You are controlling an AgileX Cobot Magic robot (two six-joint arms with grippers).
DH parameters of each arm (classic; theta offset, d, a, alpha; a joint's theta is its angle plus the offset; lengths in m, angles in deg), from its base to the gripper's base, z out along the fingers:
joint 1: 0 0.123 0 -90
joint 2: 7.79 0 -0.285 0
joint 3: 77.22 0 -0.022 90
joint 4: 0 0.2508 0 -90
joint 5: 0 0 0.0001 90
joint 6: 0 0.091 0 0
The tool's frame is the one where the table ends.
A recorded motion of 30 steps. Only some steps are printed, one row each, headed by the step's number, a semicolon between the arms.
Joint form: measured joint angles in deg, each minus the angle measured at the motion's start. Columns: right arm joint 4, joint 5, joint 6, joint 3, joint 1, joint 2; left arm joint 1, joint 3, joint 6, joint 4, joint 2, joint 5.
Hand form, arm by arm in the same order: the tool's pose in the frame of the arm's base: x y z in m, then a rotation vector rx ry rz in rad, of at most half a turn. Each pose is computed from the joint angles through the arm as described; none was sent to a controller.
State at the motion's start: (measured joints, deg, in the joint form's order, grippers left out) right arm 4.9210 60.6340 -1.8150 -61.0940 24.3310 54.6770; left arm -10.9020 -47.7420 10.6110 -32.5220 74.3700 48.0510
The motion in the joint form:
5: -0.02 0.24 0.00 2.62 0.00 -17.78; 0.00 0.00 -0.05 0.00 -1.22 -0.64
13: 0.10 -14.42 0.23 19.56 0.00 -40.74; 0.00 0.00 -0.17 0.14 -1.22 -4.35
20: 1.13 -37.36 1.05 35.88 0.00 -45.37; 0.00 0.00 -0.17 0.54 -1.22 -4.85
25: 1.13 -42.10 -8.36 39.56 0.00 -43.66; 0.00 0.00 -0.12 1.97 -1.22 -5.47
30: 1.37 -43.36 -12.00 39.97 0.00 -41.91; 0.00 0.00 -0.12 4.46 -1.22 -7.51
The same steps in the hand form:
5: 0.0763 0.0420 0.4042 -0.4919 2.1288 0.3290; 0.2247 -0.0800 0.2631 0.0893 2.6869 -0.6748
13: 0.0186 0.0147 0.3608 -0.3991 1.7785 0.3819; 0.2302 -0.0787 0.2648 0.0628 2.6305 -0.6485
20: 0.0393 0.0220 0.3131 -0.3080 1.5974 0.4260; 0.2309 -0.0781 0.2649 0.0650 2.6241 -0.6375
25: 0.0505 0.0262 0.2984 -0.4300 1.5722 0.2944; 0.2318 -0.0765 0.2645 0.0818 2.6186 -0.6055
30: 0.0560 0.0286 0.2962 -0.4788 1.5720 0.2473; 0.2347 -0.0736 0.2645 0.1035 2.5928 -0.5456

